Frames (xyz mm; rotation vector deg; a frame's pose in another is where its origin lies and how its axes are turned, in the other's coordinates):
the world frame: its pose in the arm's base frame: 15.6 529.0 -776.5 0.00 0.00 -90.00
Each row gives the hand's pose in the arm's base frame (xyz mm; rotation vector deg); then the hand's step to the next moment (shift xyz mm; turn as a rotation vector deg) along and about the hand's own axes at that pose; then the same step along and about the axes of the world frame.
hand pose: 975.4 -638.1 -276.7 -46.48 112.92 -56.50
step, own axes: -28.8 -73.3 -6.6 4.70 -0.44 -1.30
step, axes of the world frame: 11.3 23.0 74.8 3.48 -3.36 -0.76
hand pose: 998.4 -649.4 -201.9 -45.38 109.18 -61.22
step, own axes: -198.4 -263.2 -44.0 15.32 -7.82 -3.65
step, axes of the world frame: -58.9 94.5 313.3 14.45 -9.57 2.98
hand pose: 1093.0 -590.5 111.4 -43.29 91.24 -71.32
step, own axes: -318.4 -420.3 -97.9 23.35 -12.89 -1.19
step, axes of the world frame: -194.1 -8.3 499.9 23.92 -10.60 5.31
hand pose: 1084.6 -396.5 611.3 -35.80 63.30 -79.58
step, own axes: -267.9 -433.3 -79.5 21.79 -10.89 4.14
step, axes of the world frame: -213.8 -220.8 414.0 23.47 -4.77 6.08
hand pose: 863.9 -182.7 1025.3 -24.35 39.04 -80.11
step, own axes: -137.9 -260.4 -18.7 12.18 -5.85 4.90
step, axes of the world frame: -100.1 -212.0 179.5 13.39 -0.78 5.16
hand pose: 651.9 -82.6 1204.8 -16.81 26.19 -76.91
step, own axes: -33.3 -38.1 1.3 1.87 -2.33 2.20
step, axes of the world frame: -24.4 -37.6 23.5 2.44 -0.66 2.72
